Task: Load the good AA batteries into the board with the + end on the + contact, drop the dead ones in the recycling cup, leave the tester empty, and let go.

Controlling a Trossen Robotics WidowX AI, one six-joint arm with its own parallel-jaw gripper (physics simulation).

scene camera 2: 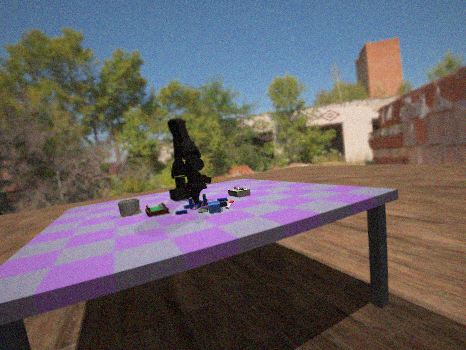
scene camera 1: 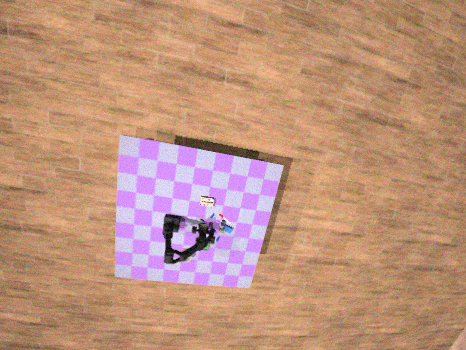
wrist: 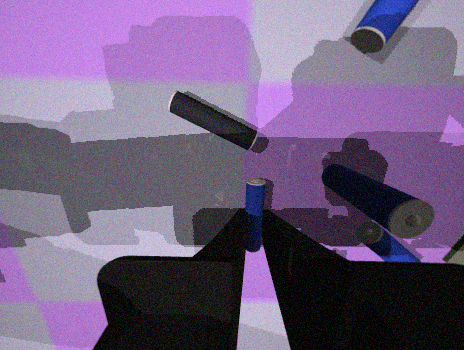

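Where they show: gripper, fingertip midpoint: (scene camera 2: 196,203) (wrist: 253,216); arm's base, origin of the base link: (scene camera 2: 181,187) (scene camera 1: 169,224).
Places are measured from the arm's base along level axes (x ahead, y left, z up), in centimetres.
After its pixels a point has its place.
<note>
In the wrist view my gripper (wrist: 253,216) @(x 28.2, y -2.1, z -5.7 cm) is shut on a slim blue battery (wrist: 255,197) @(x 28.2, y -0.4, z -4.8 cm), with its upper end showing beyond the fingertips. A black battery (wrist: 215,120) @(x 26.4, y 3.6, z -4.8 cm) lies ahead. A thick dark blue battery (wrist: 367,195) @(x 32.3, y 0.6, z -2.3 cm) is to the right, with a blue battery (wrist: 395,248) @(x 36.3, y -3.9, z -4.5 cm) partly behind it. Another blue battery (wrist: 390,17) @(x 33.5, y 7.1, z -4.4 cm) is at the top right. Their + ends and charge cannot be told. A grey cup (scene camera 2: 129,207) @(x 19.6, y -31.4, z -2.6 cm) stands left of a dark red holder with a green middle (scene camera 2: 158,210) @(x 34.2, y -21.6, z -4.0 cm). A blue block (scene camera 2: 215,206) @(x 52.5, y -3.6, z -3.6 cm) (scene camera 1: 227,228) @(x 48.7, y -1.3, z -2.9 cm) stands near a small red and white part (scene camera 2: 230,203) @(x 45.0, y 7.1, z -5.5 cm).
A pale box (scene camera 1: 207,201) @(x 28.9, y 22.5, z -2.7 cm) (scene camera 2: 239,191) @(x 33.8, y 19.0, z -3.2 cm) with small markings stands apart from the batteries. A small blue piece (scene camera 2: 181,212) @(x 42.4, y -14.3, z -5.2 cm) lies between the holder and the blue block. The arm covers part of the chequered table (scene camera 1: 135,250) @(x -29.8, y -31.6, z -5.8 cm) in scene camera 1.
</note>
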